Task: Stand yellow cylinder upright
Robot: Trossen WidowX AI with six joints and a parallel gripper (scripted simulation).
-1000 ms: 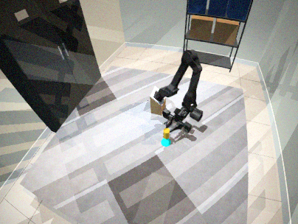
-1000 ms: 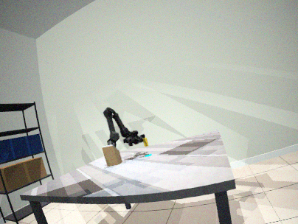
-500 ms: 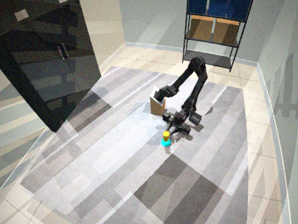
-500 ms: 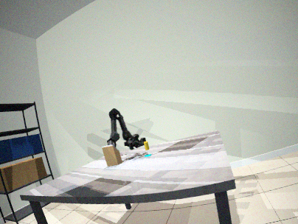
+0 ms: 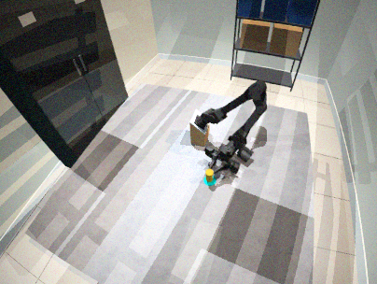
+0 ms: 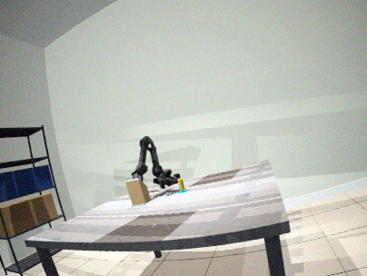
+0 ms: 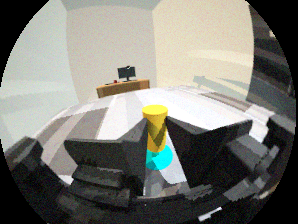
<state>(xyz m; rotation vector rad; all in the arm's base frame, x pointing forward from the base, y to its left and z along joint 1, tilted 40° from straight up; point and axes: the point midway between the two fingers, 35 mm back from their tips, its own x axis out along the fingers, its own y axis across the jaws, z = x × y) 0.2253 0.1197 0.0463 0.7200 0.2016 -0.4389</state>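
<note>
Now: the cyan circle 8 cm below my gripper tip. Round my gripper tip: yellow tall cylinder: 2 cm below, 1 cm ahead.
</note>
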